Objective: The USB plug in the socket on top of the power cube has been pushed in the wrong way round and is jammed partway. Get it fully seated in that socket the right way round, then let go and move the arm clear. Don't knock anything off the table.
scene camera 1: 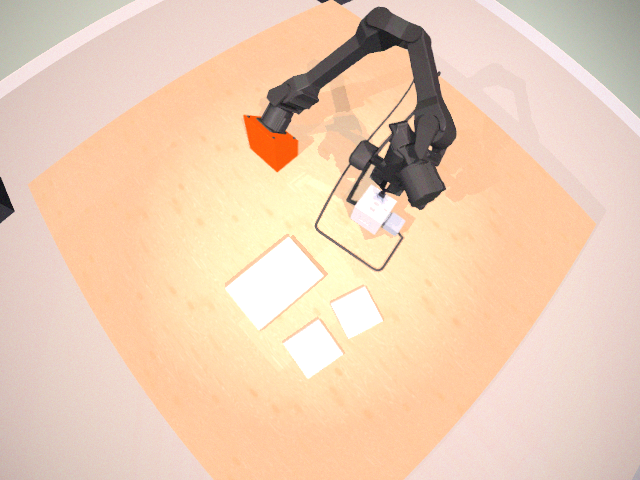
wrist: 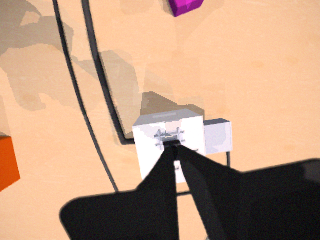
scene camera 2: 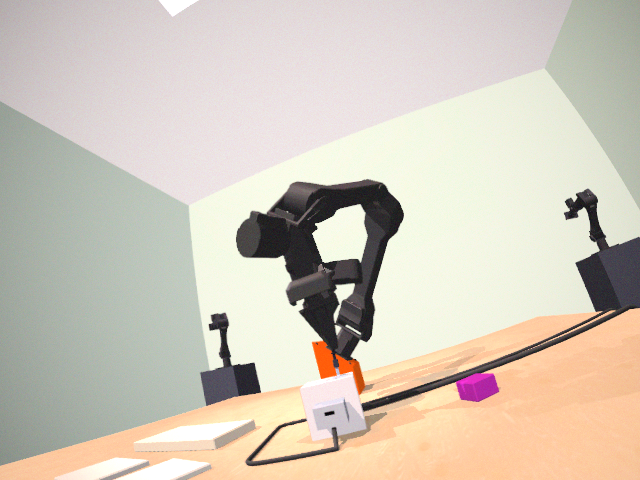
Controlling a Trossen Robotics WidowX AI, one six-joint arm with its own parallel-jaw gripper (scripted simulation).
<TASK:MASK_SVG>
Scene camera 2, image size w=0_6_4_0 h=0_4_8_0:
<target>my gripper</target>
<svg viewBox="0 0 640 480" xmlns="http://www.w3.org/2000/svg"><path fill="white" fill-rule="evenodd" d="M304 250L293 254L285 261L286 271L289 273L292 281L286 287L285 293L291 306L296 306L296 301L304 299L302 303L303 309L299 310L298 313L333 351L338 349L334 314L340 303L336 295L336 290L338 290L336 286L358 285L362 283L362 264L359 259L324 263L317 249Z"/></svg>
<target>magenta block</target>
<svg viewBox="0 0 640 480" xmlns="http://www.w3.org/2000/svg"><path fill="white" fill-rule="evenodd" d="M494 373L477 373L457 381L456 386L460 399L480 402L499 393Z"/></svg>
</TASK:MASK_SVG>
